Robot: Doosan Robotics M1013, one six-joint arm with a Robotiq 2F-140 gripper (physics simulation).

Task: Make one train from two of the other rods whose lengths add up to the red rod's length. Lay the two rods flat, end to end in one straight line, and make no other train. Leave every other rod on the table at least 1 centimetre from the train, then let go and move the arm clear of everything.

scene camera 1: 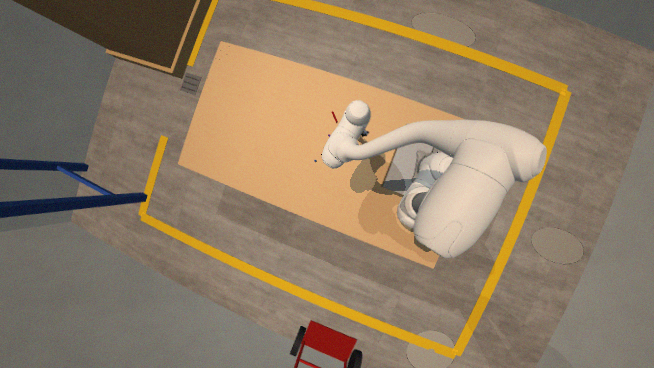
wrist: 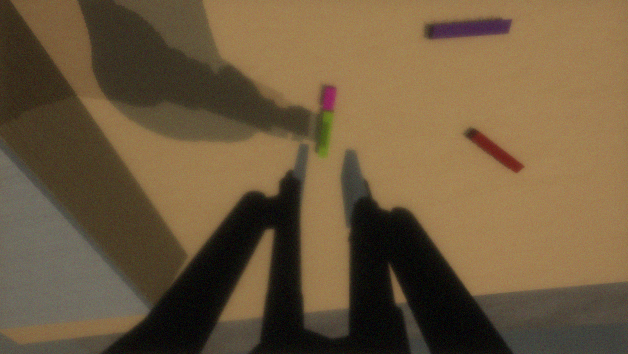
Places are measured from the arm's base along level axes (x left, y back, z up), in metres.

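Where they show: gripper, between the fingertips: (wrist: 325, 161).
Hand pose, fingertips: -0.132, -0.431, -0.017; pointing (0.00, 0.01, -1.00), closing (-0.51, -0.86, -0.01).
Note:
After its pixels a point has its place, as x, y, z.
In the wrist view, a magenta rod (wrist: 328, 98) @(-0.096, -0.449, -0.071) and a lime green rod (wrist: 325, 134) @(-0.128, -0.433, -0.071) lie flat, end to end in one line, with no gap visible between them. My gripper (wrist: 325, 161) @(-0.132, -0.431, -0.017) is open and empty; its fingertips appear either side of the lime rod's lower end, apart from it. The red rod (scene camera 1: 334, 117) @(-0.210, -0.587, -0.071) (wrist: 497, 151) @(-0.213, -0.588, -0.071) lies slanted to the right in the wrist view. A purple rod (wrist: 470, 28) @(-0.090, -0.576, -0.071) lies at the upper right, apart from the others. In the scene view, the arm hides the magenta and lime rods and most of the gripper.
A small dark blue piece (scene camera 1: 315, 161) @(0.070, -0.651, -0.071) lies on the tan table (scene camera 1: 250, 125) @(-0.083, -1.113, -0.081) beside the arm's wrist. The arm (scene camera 1: 450, 140) @(-0.006, -0.189, 0.726) reaches in from the right, over a grey plate (wrist: 45, 240) @(-0.097, -0.156, 0.004). The arm's shadow falls left of the lime rod in the wrist view.

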